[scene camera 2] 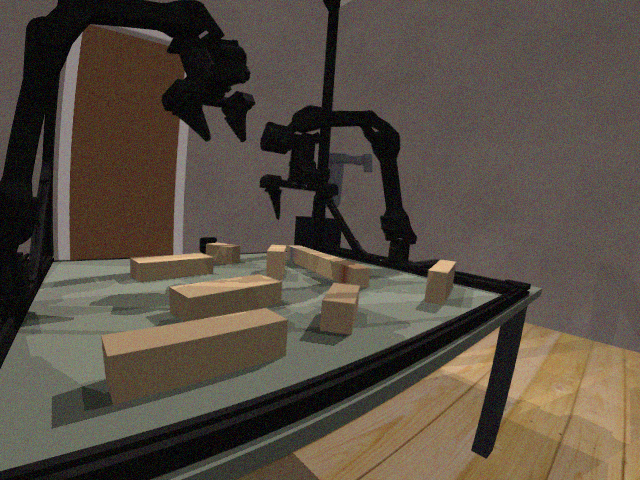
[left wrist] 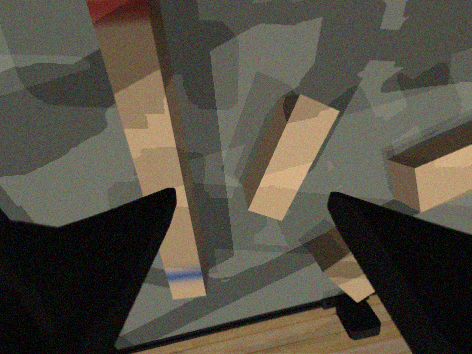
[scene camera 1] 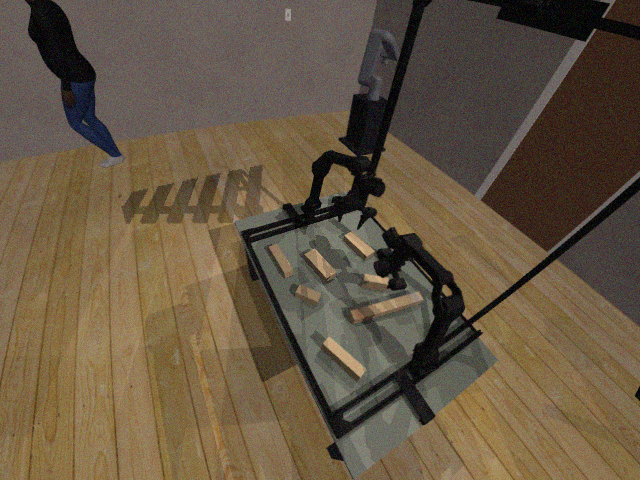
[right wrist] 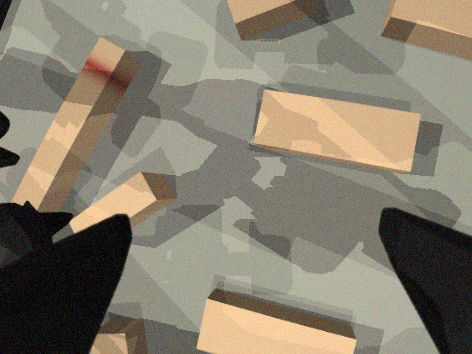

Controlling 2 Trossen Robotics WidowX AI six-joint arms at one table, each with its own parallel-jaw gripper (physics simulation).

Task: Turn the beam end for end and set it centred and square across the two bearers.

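Places are measured from the left arm's base along level axes (x ahead, y left, z up), in metres.
Pixels of known places: left gripper, fingertip midpoint: (scene camera 2: pixel 296 221) (left wrist: pixel 252 197) (scene camera 1: pixel 384 279) (right wrist: pixel 42 188); right gripper, fingertip midpoint: (scene camera 2: pixel 227 140) (scene camera 1: pixel 348 225) (right wrist: pixel 255 223); left arm's base, origin of the base link: (scene camera 2: pixel 398 261) (scene camera 1: pixel 416 369); right arm's base, origin of the base link: (scene camera 1: pixel 308 217).
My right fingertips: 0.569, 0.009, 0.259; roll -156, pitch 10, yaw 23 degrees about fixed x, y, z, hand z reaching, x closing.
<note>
Ahead of a thing's pixels: the offset from my right fingertips to its top centre, as dx, dy, dz. Level surfaces: height alone.
The beam @[-0.305, -0.067, -0.234] (scene camera 1: pixel 387 306) (scene camera 2: pixel 313 261) (left wrist: pixel 155 160) (right wrist: pixel 60 130) is a long wooden bar lying flat on the table, with a red band near one end and a blue band near the other. Two similar blocks, one @[+0.024, +0.094, -0.240] (scene camera 1: pixel 320 264) (scene camera 2: pixel 224 298) (right wrist: pixel 337 131) and another @[+0.051, -0.157, -0.240] (scene camera 1: pixel 358 244) (scene camera 2: pixel 171 266) (right wrist: pixel 277 325), lie roughly parallel; I cannot tell which blocks are the bearers. My left gripper (scene camera 1: pixel 390 275) (scene camera 2: pixel 298 214) (left wrist: pixel 252 197) is open and empty above the table near the blue end; one finger overlaps the beam in its wrist view. My right gripper (scene camera 1: pixel 349 223) (scene camera 2: pixel 225 139) (right wrist: pixel 255 223) is open and empty, high above the blocks.
A short block @[-0.179, -0.088, -0.215] (scene camera 1: pixel 376 281) (left wrist: pixel 292 157) lies beside the beam. Other loose blocks @[+0.125, +0.256, -0.234] (scene camera 1: pixel 280 259) @[-0.100, +0.221, -0.234] (scene camera 1: pixel 308 294) @[-0.400, +0.229, -0.215] (scene camera 1: pixel 343 357) lie around, and one @[-0.117, -0.273, -0.231] (scene camera 2: pixel 223 253) (left wrist: pixel 350 275) is near the far table edge. Black rails edge the table @[dz -0.278] (scene camera 1: pixel 465 369).
</note>
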